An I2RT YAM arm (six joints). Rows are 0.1 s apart.
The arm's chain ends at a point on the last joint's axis. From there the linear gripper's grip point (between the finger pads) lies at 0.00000 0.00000 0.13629 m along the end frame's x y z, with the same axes.
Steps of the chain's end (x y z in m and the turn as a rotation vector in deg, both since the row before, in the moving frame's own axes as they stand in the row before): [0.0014, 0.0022, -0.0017, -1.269, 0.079, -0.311]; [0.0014, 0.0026, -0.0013, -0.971, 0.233, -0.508]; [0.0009, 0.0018, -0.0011, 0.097, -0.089, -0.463]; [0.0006, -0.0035, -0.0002, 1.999, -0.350, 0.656]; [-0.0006, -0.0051, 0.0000, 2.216, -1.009, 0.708]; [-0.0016, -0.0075, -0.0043, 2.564, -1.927, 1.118]
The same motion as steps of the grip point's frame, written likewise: [0.0016, 0.0052, -0.0017, -1.269, 0.079, -0.311]; [0.0020, 0.0049, -0.0013, -0.971, 0.233, -0.508]; [0.0007, 0.0016, -0.0011, 0.097, -0.089, -0.463]; [-0.0002, -0.0083, -0.0003, 1.999, -0.350, 0.656]; [-0.0030, -0.0104, -0.0001, 2.216, -1.009, 0.708]; [-0.0061, -0.0136, -0.0045, 2.564, -1.927, 1.118]
